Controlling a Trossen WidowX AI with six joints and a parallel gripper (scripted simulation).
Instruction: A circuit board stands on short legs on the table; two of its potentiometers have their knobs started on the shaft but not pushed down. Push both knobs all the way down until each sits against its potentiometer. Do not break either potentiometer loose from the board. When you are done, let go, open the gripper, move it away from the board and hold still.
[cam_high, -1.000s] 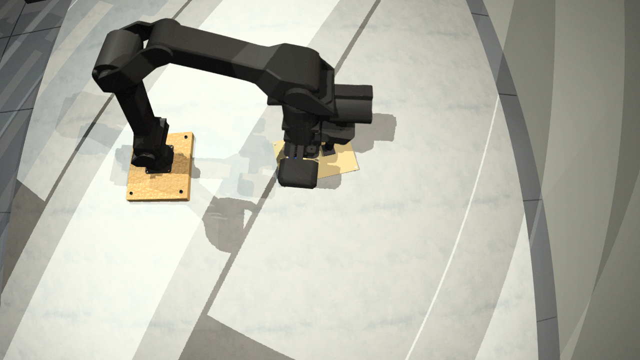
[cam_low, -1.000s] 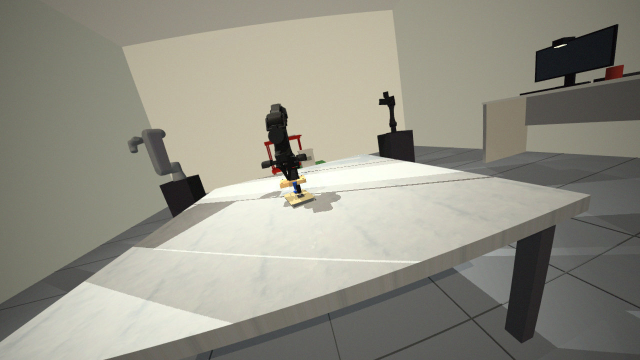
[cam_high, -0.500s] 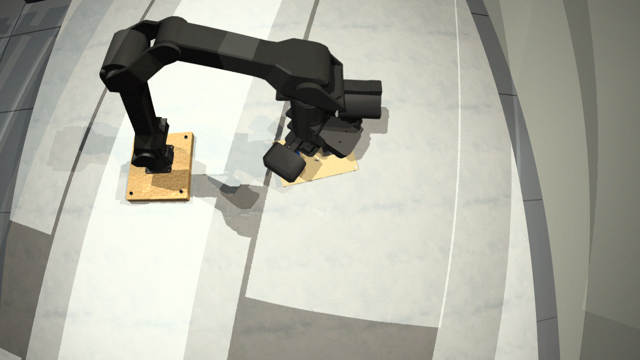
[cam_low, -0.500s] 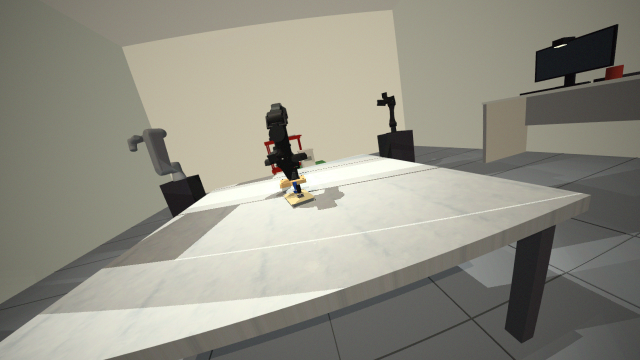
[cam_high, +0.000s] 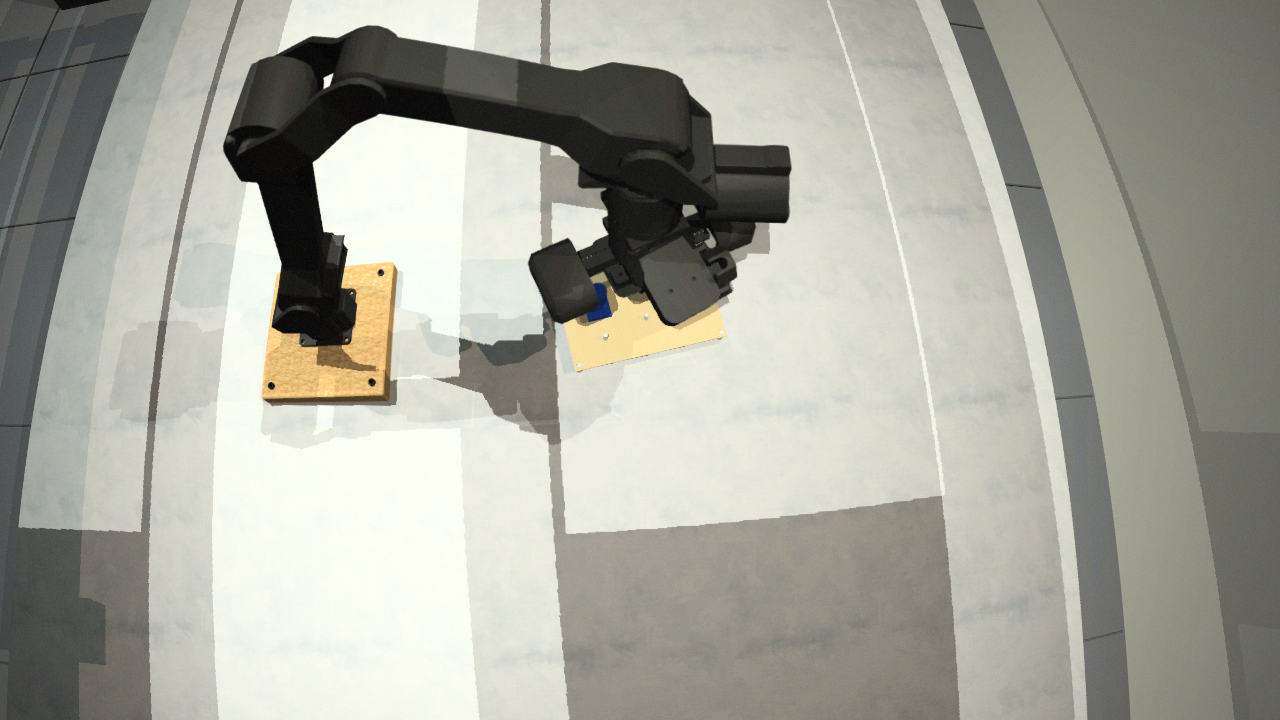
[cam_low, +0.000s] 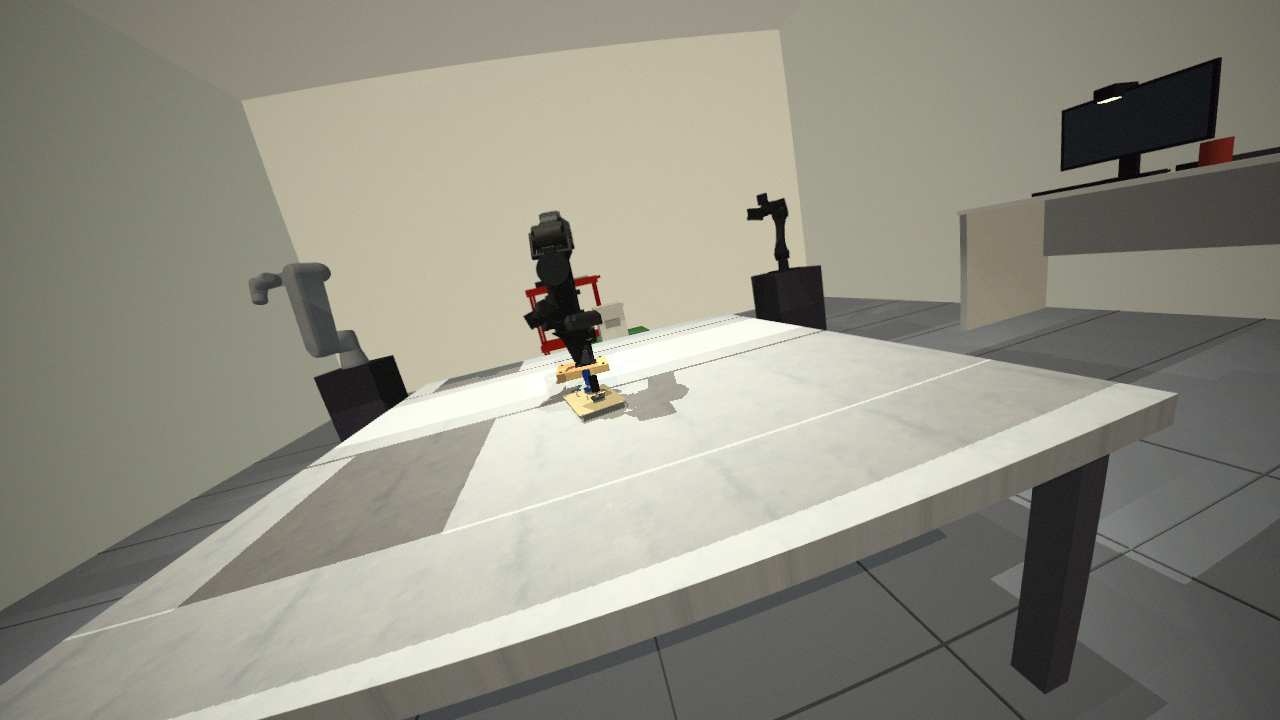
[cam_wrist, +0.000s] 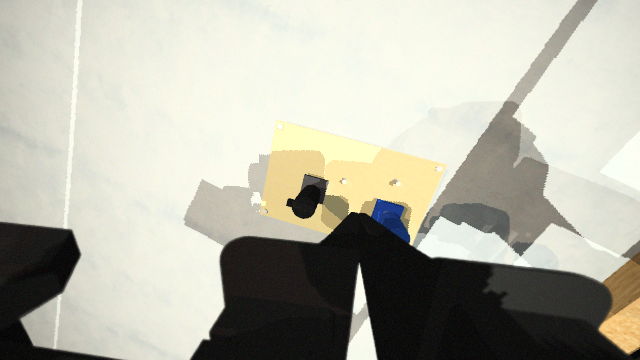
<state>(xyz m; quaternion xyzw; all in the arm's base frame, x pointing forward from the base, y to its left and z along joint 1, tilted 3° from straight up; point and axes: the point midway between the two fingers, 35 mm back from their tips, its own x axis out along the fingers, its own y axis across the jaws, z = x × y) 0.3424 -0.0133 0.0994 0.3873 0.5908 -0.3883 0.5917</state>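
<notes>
Right now the dark knob is 4 cm below my gripper tip, 3 cm ahead of it and 2 cm to the left of it. Round my gripper tip: blue knob 5 cm below, 4 cm behind, 1 cm to the left.
</notes>
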